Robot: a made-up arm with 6 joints. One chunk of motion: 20 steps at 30 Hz.
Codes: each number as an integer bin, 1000 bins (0 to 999) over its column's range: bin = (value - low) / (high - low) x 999, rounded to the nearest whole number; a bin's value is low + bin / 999 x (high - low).
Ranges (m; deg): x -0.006..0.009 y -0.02..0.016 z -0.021..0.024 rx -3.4..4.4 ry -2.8..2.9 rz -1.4..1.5
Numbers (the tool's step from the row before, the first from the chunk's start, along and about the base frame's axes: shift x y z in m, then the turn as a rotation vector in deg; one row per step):
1: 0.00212 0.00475 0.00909 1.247 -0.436 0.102
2: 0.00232 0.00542 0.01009 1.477 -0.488 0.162
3: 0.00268 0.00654 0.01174 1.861 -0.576 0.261
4: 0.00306 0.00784 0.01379 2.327 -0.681 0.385
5: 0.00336 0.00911 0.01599 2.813 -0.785 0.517
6: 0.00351 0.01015 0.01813 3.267 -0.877 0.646
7: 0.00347 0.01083 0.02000 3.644 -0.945 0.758
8: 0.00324 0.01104 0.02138 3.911 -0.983 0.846
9: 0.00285 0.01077 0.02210 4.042 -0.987 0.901
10: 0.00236 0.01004 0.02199 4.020 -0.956 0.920
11: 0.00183 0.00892 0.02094 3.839 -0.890 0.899
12: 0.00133 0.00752 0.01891 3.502 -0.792 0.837
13: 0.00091 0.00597 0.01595 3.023 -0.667 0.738
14: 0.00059 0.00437 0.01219 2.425 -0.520 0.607
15: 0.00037 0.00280 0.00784 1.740 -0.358 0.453
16: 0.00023 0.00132 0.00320 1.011 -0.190 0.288
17: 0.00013 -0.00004 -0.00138 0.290 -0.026 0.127
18: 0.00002 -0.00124 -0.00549 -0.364 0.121 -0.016
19: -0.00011 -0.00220 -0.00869 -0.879 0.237 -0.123
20: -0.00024 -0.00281 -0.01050 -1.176 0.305 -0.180
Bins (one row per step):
1: 541 687 668 595 414 517
2: 554 705 690 625 405 538
3: 578 736 727 674 390 572
4: 603 773 772 733 371 615
5: 623 808 821 796 353 660
6: 633 837 869 854 337 705
7: 631 856 910 902 325 743
8: 615 861 941 936 318 774
9: 589 854 957 953 318 793
10: 557 834 954 950 323 799
11: 521 803 931 927 335 792
12: 488 764 886 884 352 771
13: 460 721 820 823 374 737
14: 439 676 737 746 400 691
15: 424 633 640 658 428 638
16: 415 592 537 565 457 581
17: 408 554 436 473 486 526
18: 401 521 344 389 512 477
19: 392 494 273 323 532 440
20: 384 477 233 285 544 420

